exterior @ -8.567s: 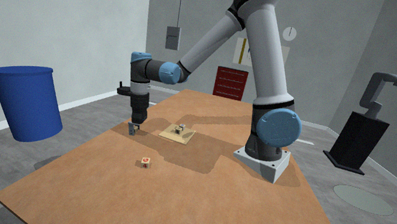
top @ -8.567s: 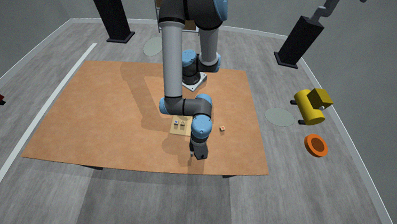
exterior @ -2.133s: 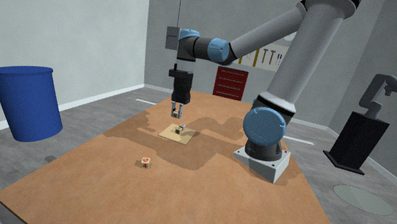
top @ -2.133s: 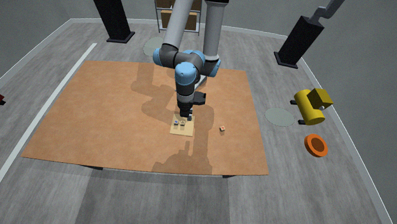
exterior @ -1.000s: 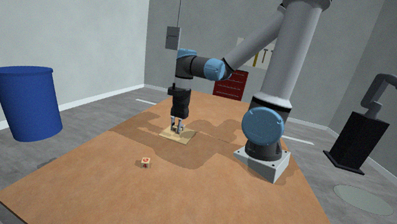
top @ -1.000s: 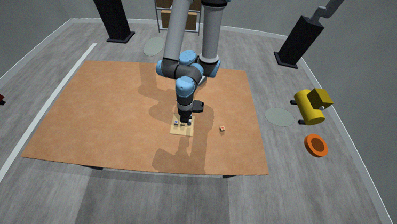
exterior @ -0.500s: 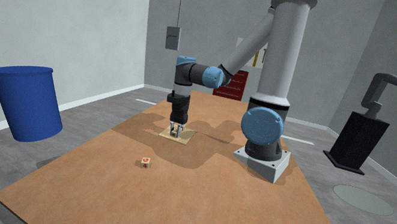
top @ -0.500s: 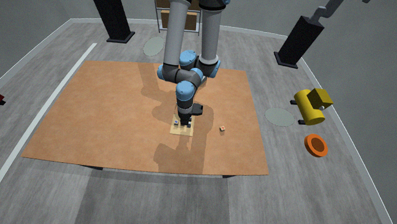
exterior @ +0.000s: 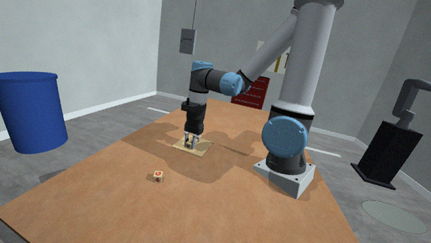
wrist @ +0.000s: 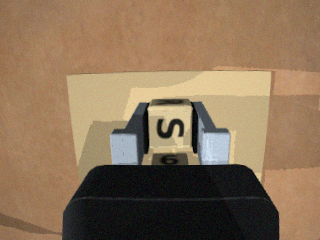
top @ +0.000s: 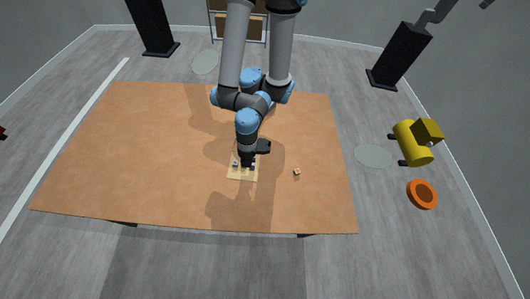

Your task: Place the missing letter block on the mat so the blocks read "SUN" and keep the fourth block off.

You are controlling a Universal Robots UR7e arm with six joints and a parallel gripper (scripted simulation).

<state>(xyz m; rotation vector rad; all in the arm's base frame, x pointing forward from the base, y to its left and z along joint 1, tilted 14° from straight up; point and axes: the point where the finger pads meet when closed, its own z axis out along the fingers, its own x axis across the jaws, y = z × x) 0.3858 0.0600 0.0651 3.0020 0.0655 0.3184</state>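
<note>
Now: hand 4 cm to the left of the letter block and 1 cm above it. The rest, counted from my hand: mat: 4 cm to the right, 3 cm below.
</note>
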